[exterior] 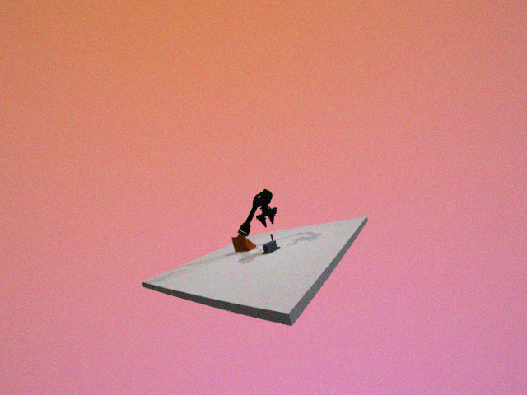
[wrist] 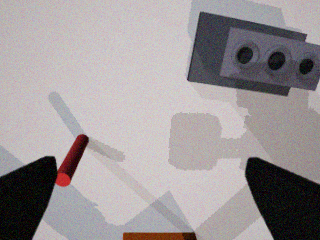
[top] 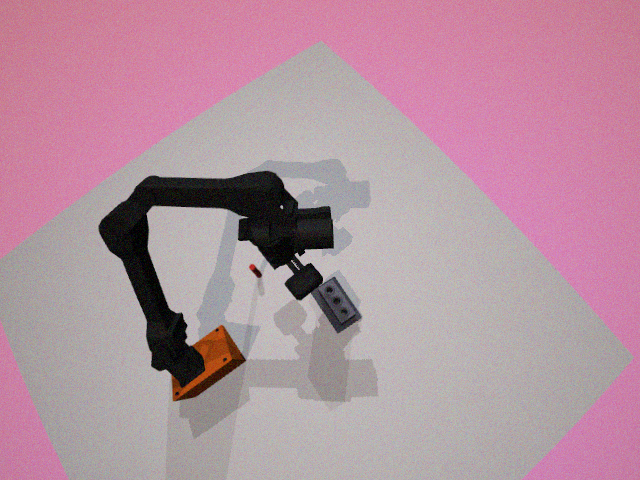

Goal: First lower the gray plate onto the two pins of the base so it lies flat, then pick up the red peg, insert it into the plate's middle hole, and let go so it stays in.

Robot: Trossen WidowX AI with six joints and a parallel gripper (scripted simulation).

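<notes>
Now: gripper tip 120 mm above the red peg, 70 mm to the right of it and 60 mm past it. The rest, counted from my gripper tip: gray plate 110 mm to the right, 110 mm below, 40 mm ahead.
</notes>
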